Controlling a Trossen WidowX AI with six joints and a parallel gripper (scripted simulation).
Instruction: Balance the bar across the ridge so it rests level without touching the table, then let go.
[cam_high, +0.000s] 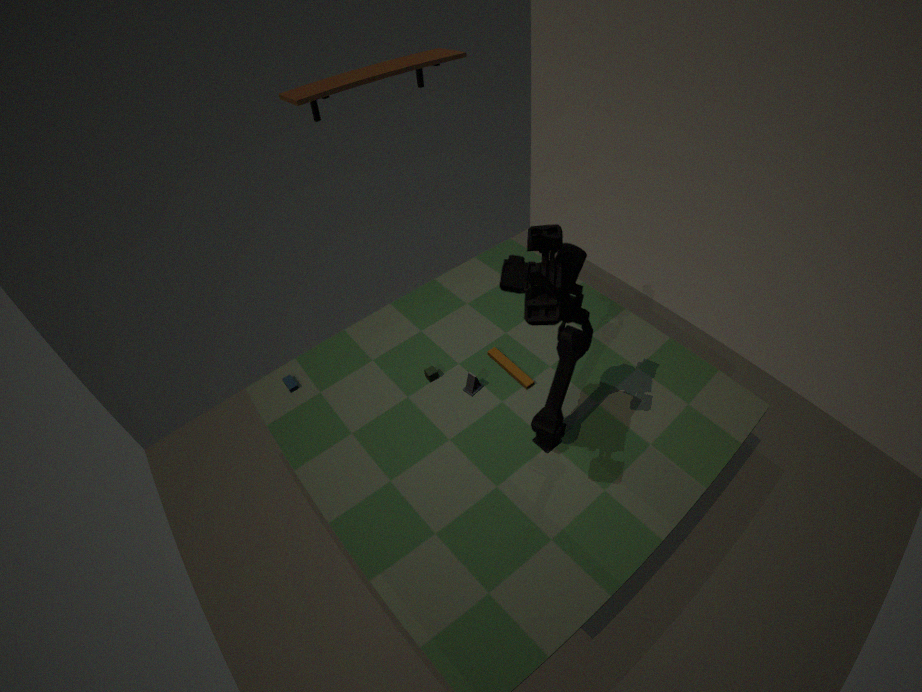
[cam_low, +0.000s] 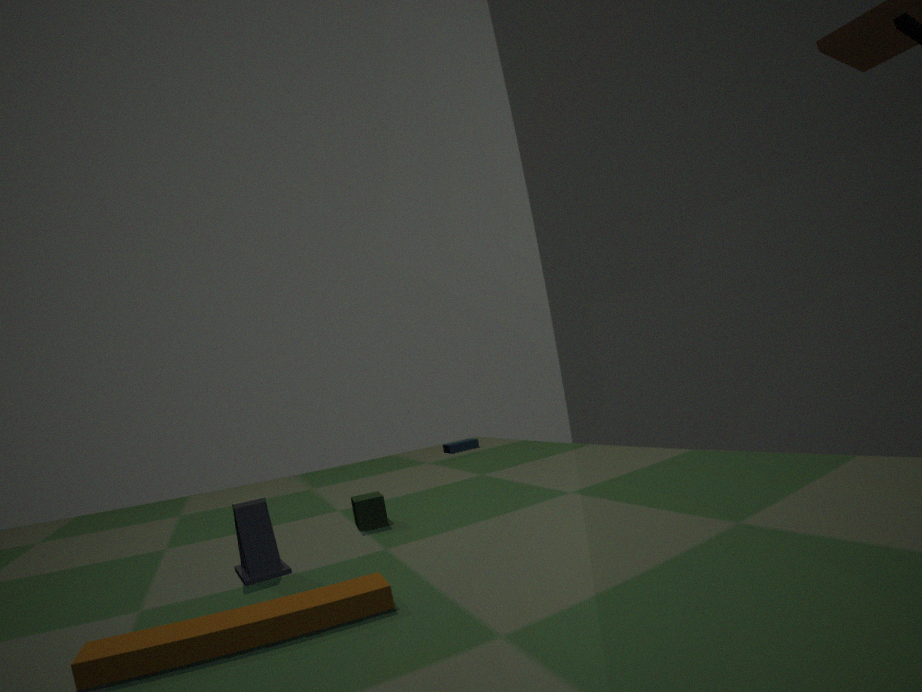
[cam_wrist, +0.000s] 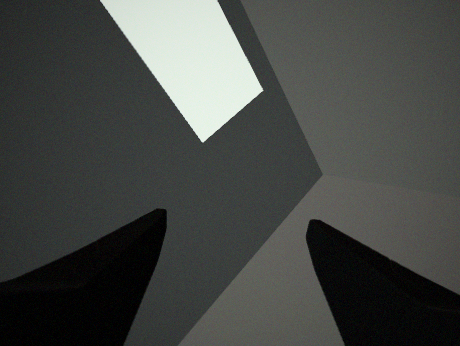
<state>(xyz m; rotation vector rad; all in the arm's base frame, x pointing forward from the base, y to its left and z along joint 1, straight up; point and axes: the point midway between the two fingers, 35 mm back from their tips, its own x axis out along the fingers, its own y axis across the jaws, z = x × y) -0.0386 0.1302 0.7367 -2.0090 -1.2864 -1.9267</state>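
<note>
Right now the orange bar is 33 cm ahead of my gripper tip, 26 cm to the right of it and 76 cm below it. From my gripper tip the other things lie so: dark green cube 48 cm ahead, 4 cm to the right, 75 cm below; small blue block 78 cm ahead, 35 cm to the left, 76 cm below.
</note>
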